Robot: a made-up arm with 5 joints. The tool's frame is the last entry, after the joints.
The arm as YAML. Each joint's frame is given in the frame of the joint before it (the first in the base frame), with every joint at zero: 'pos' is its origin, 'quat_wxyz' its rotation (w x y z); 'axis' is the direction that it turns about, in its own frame. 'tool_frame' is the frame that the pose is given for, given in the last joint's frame.
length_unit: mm
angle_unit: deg
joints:
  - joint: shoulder
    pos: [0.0, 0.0, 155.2]
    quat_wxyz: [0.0, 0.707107, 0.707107, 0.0]
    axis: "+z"
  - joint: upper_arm
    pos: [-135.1, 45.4, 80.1]
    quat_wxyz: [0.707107, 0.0, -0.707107, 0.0]
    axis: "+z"
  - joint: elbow
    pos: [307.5, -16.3, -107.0]
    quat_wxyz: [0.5, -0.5, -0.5, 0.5]
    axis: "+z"
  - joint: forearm
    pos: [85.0, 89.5, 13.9]
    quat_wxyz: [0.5, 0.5, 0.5, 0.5]
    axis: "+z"
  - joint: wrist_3
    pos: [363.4, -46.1, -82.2]
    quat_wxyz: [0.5, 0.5, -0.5, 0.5]
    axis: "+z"
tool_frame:
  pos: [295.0, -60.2, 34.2]
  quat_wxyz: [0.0, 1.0, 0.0, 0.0]
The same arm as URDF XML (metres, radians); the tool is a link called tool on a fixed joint. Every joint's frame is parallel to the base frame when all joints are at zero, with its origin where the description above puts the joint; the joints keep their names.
<robot name="arm">
<joint name="shoulder" type="continuous"><parent link="base_link"/><child link="link1"/><origin xyz="0 0 0.1552" rpy="0 0 0"/><axis xyz="0 0 -1"/></joint>
<joint name="upper_arm" type="continuous"><parent link="link1"/><child link="link2"/><origin xyz="0.0454 -0.1351 -0.0801" rpy="0 0 0"/><axis xyz="0 -1 0"/></joint>
<joint name="elbow" type="continuous"><parent link="link2"/><child link="link3"/><origin xyz="-0.0163 0.107 -0.3075" rpy="0 0 0"/><axis xyz="0 0 1"/></joint>
<joint name="forearm" type="continuous"><parent link="link3"/><child link="link4"/><origin xyz="0.085 0.0895 0.0139" rpy="0 0 0"/><axis xyz="1 0 0"/></joint>
<joint name="wrist_3" type="continuous"><parent link="link4"/><child link="link5"/><origin xyz="-0.0822 0.3634 -0.0461" rpy="0 0 0"/><axis xyz="0 0 -1"/></joint>
<joint name="tool_joint" type="fixed"><parent link="link5"/><child link="tool"/><origin xyz="0.295 0.0602 -0.0342" rpy="0 0 0"/></joint>
<link name="base_link"/>
<link name="link1"/>
<link name="link2"/>
<link name="link3"/>
<link name="link4"/>
<link name="link5"/>
<link name="tool"/>
</robot>

